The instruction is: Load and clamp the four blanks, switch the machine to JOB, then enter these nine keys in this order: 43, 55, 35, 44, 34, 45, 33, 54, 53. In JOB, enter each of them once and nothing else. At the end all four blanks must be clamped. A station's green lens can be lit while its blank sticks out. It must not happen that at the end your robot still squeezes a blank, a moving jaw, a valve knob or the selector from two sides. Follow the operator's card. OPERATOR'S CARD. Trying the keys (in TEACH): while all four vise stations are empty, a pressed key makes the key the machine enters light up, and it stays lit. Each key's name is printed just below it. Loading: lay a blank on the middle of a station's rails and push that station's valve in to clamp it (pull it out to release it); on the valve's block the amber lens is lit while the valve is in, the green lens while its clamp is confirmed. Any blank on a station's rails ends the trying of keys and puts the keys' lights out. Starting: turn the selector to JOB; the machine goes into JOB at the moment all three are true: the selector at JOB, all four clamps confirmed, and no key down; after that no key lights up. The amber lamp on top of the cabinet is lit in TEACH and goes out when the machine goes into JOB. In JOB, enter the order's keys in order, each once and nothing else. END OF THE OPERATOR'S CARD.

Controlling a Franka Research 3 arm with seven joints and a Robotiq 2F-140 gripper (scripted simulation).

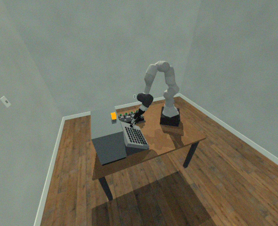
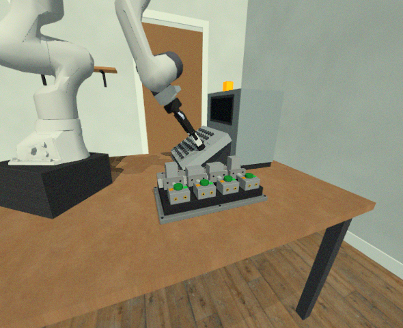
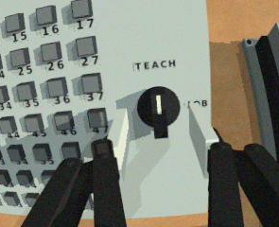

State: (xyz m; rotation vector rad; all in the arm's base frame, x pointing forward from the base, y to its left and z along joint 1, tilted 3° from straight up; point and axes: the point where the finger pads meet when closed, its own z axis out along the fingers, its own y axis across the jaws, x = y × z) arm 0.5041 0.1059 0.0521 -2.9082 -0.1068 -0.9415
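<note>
My gripper is now 40 mm above the selector knob and 30 mm short of it. Round my hand: sloped keypad 120 mm to the left, 90 mm below, 50 mm ahead; then key 160 mm to the left, 40 mm ahead, 30 mm below.
</note>
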